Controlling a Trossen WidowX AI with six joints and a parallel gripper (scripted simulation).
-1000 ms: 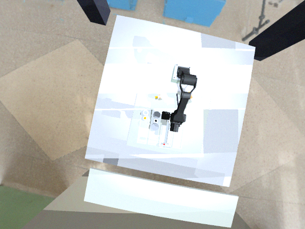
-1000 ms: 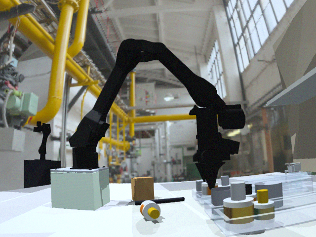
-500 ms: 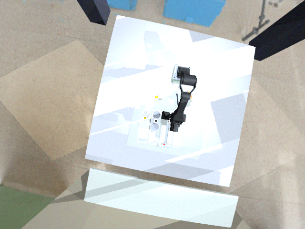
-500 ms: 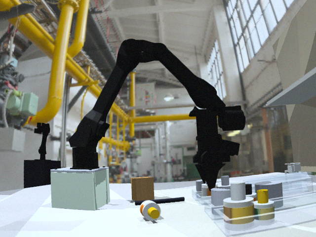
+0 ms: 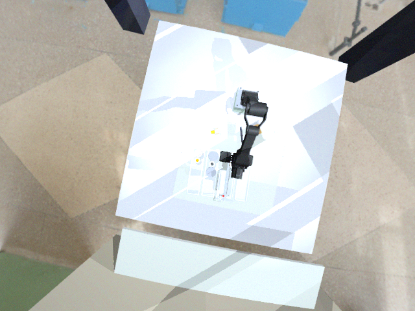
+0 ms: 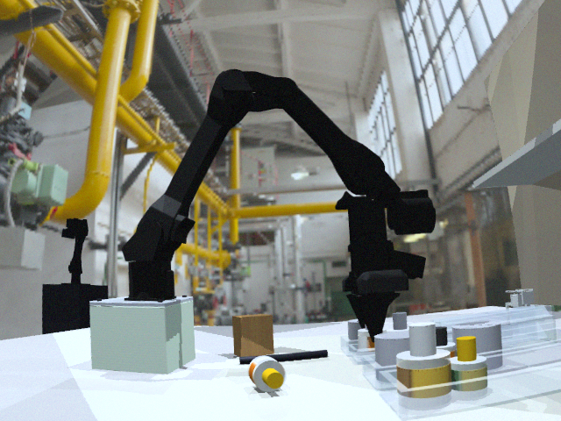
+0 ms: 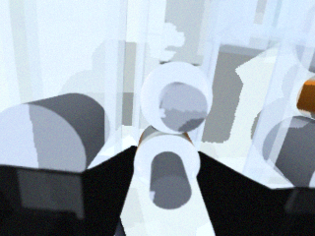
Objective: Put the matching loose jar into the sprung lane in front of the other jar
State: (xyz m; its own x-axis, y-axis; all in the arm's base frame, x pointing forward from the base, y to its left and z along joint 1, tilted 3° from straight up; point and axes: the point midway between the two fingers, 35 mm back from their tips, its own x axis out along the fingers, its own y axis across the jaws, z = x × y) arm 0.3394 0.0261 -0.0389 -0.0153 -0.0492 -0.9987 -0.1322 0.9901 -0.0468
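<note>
The black rod lies 14 cm behind my gripper tip, 2 cm to the left of it and 2 cm below it. From my gripper tip the other things lie so: clear rack: 15 cm ahead, 1 cm to the right, 1 cm below; then wooden block: 20 cm behind, 8 cm to the left, 1 cm above.
</note>
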